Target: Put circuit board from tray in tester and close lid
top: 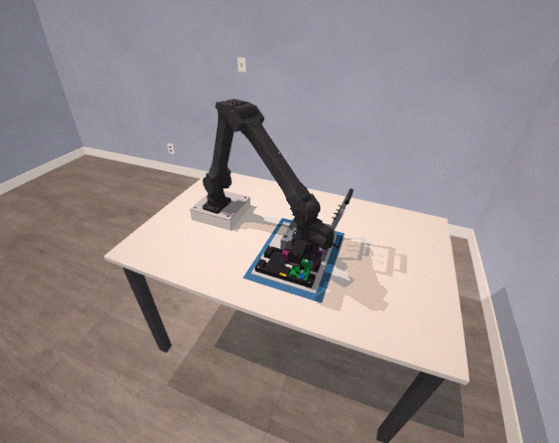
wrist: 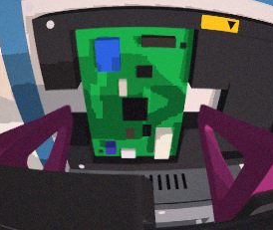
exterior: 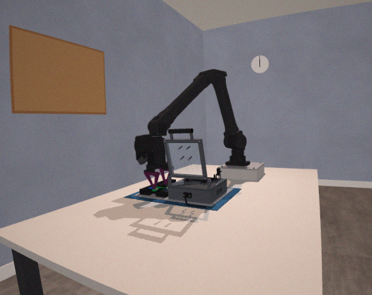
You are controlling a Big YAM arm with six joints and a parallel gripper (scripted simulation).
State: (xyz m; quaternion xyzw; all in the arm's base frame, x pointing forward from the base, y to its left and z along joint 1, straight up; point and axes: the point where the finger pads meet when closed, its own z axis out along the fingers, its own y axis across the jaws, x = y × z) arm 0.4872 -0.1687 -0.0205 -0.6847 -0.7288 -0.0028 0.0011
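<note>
Now: hand 20 mm above the green circuit board. Also, from my hand: clear lid 70 mm ahead, 180 mm to the left, 140 mm above; small latch hook 120 mm behind, 220 mm to the left, 50 mm above.
</note>
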